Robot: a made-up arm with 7 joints.
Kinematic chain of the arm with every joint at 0, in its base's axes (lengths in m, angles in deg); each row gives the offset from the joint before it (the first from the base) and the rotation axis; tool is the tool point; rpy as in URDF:
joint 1: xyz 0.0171 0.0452 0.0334 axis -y
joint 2: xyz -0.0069 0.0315 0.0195 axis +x
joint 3: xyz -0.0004 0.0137 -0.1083 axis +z
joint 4: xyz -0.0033 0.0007 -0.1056 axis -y
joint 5: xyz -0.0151 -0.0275 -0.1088 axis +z
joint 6: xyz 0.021 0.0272 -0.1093 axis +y
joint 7: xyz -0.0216 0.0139 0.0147 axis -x
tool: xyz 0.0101 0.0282 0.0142 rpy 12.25 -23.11 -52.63
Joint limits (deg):
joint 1: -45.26..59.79
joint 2: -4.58..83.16
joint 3: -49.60..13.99
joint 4: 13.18..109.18
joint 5: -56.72..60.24
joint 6: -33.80..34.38
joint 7: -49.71..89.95
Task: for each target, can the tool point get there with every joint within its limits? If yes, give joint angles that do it. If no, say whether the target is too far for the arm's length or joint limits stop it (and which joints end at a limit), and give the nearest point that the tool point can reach.
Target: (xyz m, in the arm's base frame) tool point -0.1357 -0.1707 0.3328
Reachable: no: joint limits stop it (at a limit: joint 1, joint 2, joint 3, joint 4, joint 5, joint 6) | nearest point 0.1313 -0.0768 0.1028 | short by 0.365 m
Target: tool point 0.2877 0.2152 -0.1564
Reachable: yes | joints 27.17 28.41 -27.31 66.19 35.07 0.59 24.70
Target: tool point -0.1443 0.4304 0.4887
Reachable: no: too far | nearest point 0.0350 0.3541 0.2496 | short by 0.308 m
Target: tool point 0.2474 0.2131 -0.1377
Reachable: yes | joints 6.34 29.21 -3.91 71.65 -41.37 24.34 75.23
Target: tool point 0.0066 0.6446 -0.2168
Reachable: no: too far | nearest point 0.0097 0.4893 -0.1430 | short by 0.172 m
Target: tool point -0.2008 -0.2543 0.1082
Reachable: no: joint limits stop it (at a limit: joint 1, joint 2, joint 3, joint 5, joint 6, joint 7) | nearest point -0.0053 -0.0593 -0.0881 | short by 0.339 m
